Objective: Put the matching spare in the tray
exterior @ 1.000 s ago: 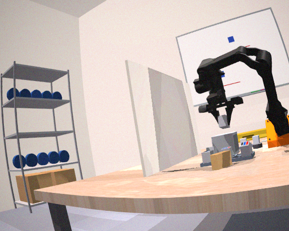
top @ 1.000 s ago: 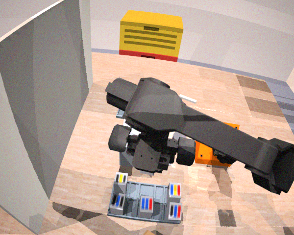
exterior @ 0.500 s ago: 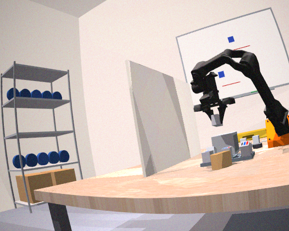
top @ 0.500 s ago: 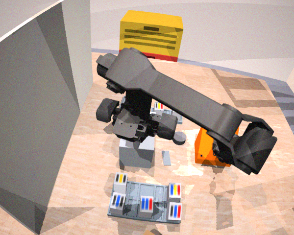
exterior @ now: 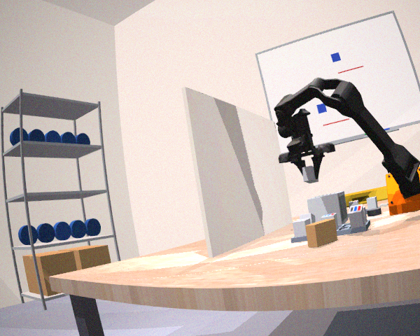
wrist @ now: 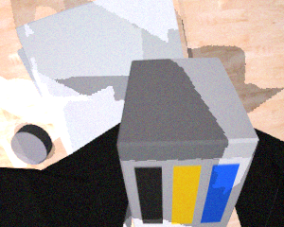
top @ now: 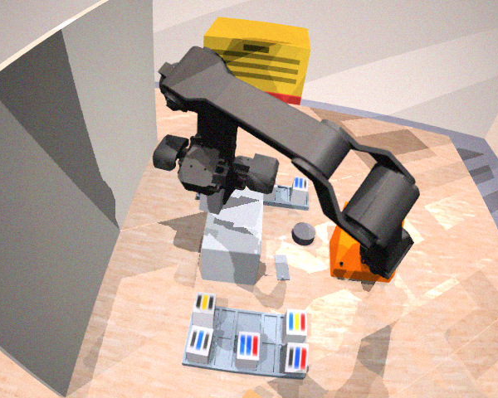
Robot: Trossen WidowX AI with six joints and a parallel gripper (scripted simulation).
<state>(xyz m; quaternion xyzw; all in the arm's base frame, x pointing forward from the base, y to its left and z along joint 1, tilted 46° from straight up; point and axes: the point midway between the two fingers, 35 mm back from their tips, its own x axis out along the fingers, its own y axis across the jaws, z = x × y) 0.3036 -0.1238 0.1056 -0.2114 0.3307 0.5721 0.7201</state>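
Now: the grey tray 1 cm behind my gripper tip, 21 cm to the right of it and 15 cm below it. Round my gripper tip: grey mounted unit 4 cm behind, 1 cm to the right, 10 cm below; then grey spare block 3 cm above; then tall grey panel 21 cm ahead, 3 cm to the right, 7 cm above.
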